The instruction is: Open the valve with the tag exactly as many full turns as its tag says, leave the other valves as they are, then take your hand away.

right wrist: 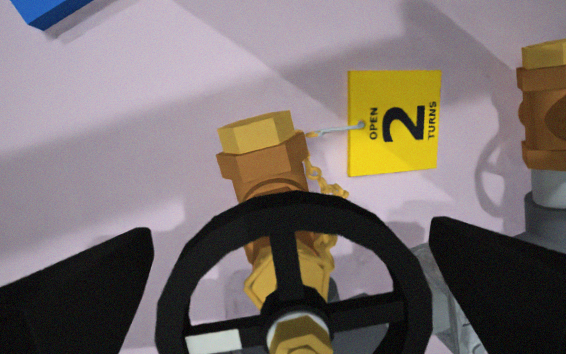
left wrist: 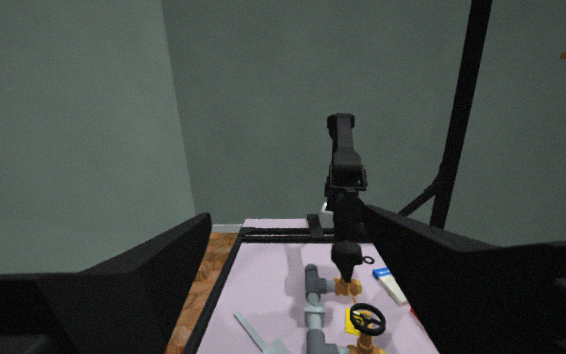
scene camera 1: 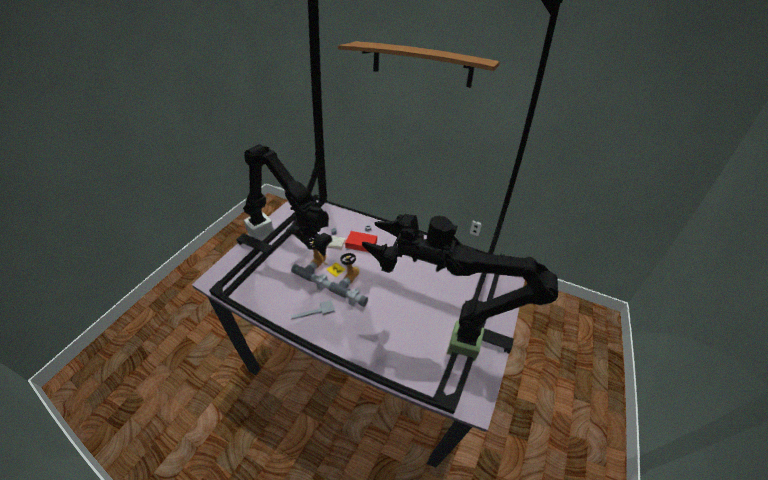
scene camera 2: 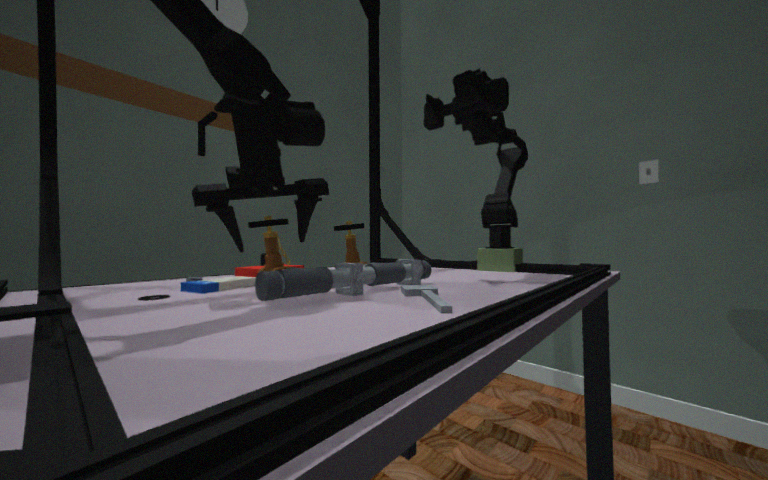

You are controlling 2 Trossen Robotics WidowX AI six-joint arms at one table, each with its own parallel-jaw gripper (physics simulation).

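Places are measured from the left arm's base along level axes (x back, y right, z up), in millimetres.
Where they show: left gripper, fingertip midpoint: (left wrist: 287, 215) (scene camera 1: 368, 232) (scene camera 2: 446, 89); right gripper, fingertip midpoint: (left wrist: 347, 271) (scene camera 1: 317, 251) (scene camera 2: 273, 246); left arm's base, link origin: (scene camera 1: 467, 335) (scene camera 2: 500, 248); right arm's base, link origin: (scene camera 1: 257, 220).
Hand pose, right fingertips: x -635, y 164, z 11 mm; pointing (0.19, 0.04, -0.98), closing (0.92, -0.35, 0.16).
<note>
Things, the pixels of their centre, and the offset from my right fingertips. "pt": a spot on its surface instead.
- tagged valve, surface spot: (scene camera 2: 272, 251) (scene camera 1: 314, 253) pt dx -8, dy -10, dz -7 mm
- black handwheel, body centre: (right wrist: 295, 323) (scene camera 2: 268, 223) dx -9, dy -2, dz +37 mm
- yellow tag, surface spot: (right wrist: 365, 156) (scene camera 1: 329, 269) pt dx +56, dy -9, dz -69 mm
- grey pipe, surface spot: (scene camera 2: 300, 281) (scene camera 1: 299, 274) pt dx -28, dy -103, dz -45 mm
- flat grey tool, body centre: (scene camera 2: 426, 297) (left wrist: 258, 335) (scene camera 1: 312, 311) dx +91, dy -223, dz -70 mm
- red box, body centre: (scene camera 2: 270, 273) (scene camera 1: 361, 241) dx +113, dy +184, dz -60 mm
- blue-and-white block, body centre: (scene camera 2: 222, 283) (left wrist: 394, 284) (scene camera 1: 331, 241) dx -11, dy +141, dz -67 mm
The tagged valve (scene camera 1: 318, 258) (scene camera 2: 272, 251) (left wrist: 347, 286) has an orange-brown body and a black handwheel (scene camera 2: 260, 224) (right wrist: 172, 310) with one white spoke mark. A chain and wire join it to the yellow tag (scene camera 1: 335, 269) (left wrist: 352, 326) (right wrist: 365, 156), which reads "OPEN 2 TURNS". My right gripper (scene camera 1: 318, 243) (scene camera 2: 271, 245) (right wrist: 293, 236) is open and empty, its fingers on either side of this wheel. In scene camera 2 its fingertips reach below wheel height. The other valve (scene camera 1: 352, 272) (scene camera 2: 351, 247) (right wrist: 545, 120) stands beside it. My left gripper (scene camera 1: 370, 234) (left wrist: 287, 215) is open and empty, raised above the table.
A grey pipe (scene camera 1: 305, 273) (scene camera 2: 300, 281) (left wrist: 314, 302) carries both valves. A flat grey tool (scene camera 1: 327, 307) (scene camera 2: 421, 289) lies in front of it. A red box (scene camera 1: 361, 240) and a blue-and-white block (scene camera 2: 199, 286) (right wrist: 50, 10) lie behind. Black rails run along the table edges.
</note>
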